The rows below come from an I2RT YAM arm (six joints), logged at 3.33 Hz.
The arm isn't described. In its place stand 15 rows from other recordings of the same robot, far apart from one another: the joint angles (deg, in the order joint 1, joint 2, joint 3, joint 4, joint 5, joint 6), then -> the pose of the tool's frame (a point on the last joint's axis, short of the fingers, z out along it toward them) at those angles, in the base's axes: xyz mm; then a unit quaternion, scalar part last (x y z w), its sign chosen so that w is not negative.
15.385, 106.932, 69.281, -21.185, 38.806, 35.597 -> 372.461 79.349 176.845 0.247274 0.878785 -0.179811 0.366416
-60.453, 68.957, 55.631, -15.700, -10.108, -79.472 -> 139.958 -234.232 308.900 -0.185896 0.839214 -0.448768 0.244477
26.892, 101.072, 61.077, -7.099, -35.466, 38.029 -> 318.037 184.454 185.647 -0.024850 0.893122 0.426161 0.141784
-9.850, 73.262, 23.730, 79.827, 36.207, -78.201 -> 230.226 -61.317 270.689 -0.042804 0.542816 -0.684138 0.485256
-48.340, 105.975, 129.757, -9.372, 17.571, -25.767 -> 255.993 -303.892 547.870 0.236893 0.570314 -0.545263 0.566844
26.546, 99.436, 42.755, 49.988, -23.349, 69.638 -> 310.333 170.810 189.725 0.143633 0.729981 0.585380 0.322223
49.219, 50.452, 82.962, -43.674, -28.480, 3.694 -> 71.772 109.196 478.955 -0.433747 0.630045 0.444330 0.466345
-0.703, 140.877, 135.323, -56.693, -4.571, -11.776 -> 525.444 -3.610 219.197 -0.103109 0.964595 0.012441 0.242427
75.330, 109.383, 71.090, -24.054, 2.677, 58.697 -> 99.853 374.868 160.761 -0.134888 0.961358 0.211089 0.114182
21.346, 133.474, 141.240, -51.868, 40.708, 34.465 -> 482.348 163.578 327.358 0.233356 0.842212 -0.111957 0.472959
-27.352, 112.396, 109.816, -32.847, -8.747, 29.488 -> 408.402 -205.166 343.208 0.390994 0.795981 0.076281 0.455763
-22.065, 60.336, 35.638, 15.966, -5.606, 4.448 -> 228.511 -88.874 278.431 0.142815 0.745082 -0.062931 0.648457
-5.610, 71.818, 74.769, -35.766, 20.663, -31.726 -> 266.875 -38.837 378.699 -0.111557 0.860865 -0.299888 0.395643
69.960, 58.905, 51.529, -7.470, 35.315, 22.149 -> 99.498 212.722 341.215 -0.136919 0.765369 0.251560 0.576351
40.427, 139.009, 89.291, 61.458, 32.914, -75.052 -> 412.312 325.829 159.697 -0.394500 0.508886 -0.392066 0.657031
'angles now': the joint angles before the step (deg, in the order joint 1, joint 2, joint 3, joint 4, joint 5, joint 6). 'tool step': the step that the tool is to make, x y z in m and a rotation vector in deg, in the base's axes. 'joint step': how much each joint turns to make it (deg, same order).
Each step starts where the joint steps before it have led.
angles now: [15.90, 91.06, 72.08, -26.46, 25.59, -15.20]
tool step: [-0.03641, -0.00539, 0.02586, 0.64, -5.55, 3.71]
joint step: [0.71, -10.10, -5.54, 2.19, -1.60, -2.98]
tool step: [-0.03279, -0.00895, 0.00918, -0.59, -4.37, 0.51]
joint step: [0.27, -8.70, -6.15, 2.20, 0.88, -1.77]
